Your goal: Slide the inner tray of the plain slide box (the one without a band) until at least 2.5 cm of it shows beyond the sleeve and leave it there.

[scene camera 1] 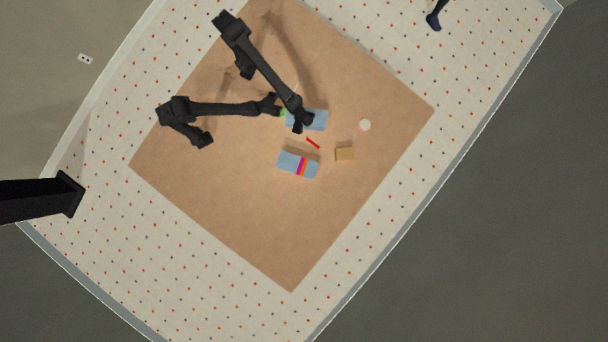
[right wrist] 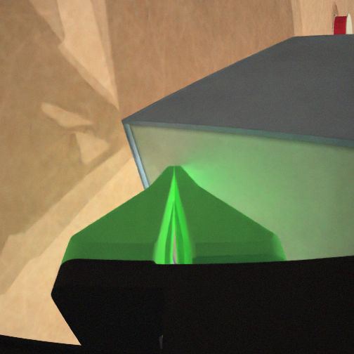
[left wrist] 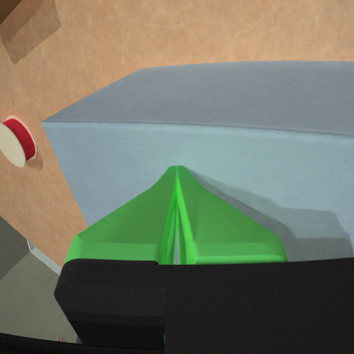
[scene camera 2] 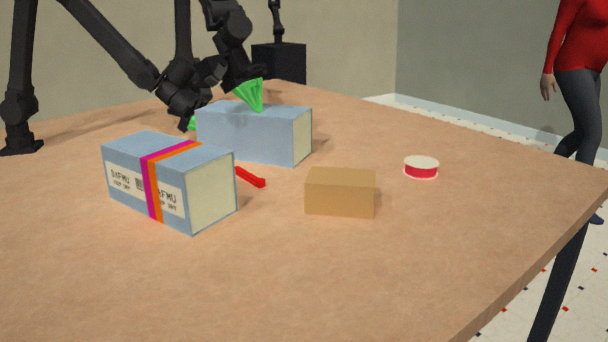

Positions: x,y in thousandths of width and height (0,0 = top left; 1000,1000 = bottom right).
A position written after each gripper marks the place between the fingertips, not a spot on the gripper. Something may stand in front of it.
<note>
In view: the left gripper (scene camera 2: 428,329), the right gripper (scene camera 2: 356,393), a tan block (scene camera 2: 540,560), a red-and-white round tin (scene camera 2: 693,490) and a slide box (scene camera 2: 438,405).
The slide box also shows in the right wrist view (right wrist: 821,256) and in the left wrist view (left wrist: 744,383). The left gripper also shows in the left wrist view (left wrist: 499,499). The right gripper shows as well in the right wrist view (right wrist: 493,501). The right wrist view misses the tan block, which is hidden by an inner tray.
</note>
